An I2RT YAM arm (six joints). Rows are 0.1 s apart.
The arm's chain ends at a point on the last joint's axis. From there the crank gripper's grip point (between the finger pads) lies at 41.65 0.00 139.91 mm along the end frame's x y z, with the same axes.
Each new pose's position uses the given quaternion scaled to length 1; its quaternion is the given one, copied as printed.
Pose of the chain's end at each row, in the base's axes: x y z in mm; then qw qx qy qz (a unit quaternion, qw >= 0):
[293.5 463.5 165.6 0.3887 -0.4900 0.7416 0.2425]
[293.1 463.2 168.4 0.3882 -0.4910 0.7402 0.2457]
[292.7 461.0 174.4 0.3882 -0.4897 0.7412 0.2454]
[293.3 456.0 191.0 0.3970 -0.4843 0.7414 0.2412]
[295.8 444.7 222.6 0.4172 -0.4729 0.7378 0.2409]
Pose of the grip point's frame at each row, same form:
[331.9 544.7 50.5 0.3887 -0.4900 0.7416 0.2425]
[330.7 545.1 53.6 0.3882 -0.4910 0.7402 0.2457]
[330.5 542.8 59.5 0.3882 -0.4897 0.7412 0.2454]
[334.0 537.9 77.2 0.3970 -0.4843 0.7414 0.2412]
[341.5 528.9 112.5 0.4172 -0.4729 0.7378 0.2409]

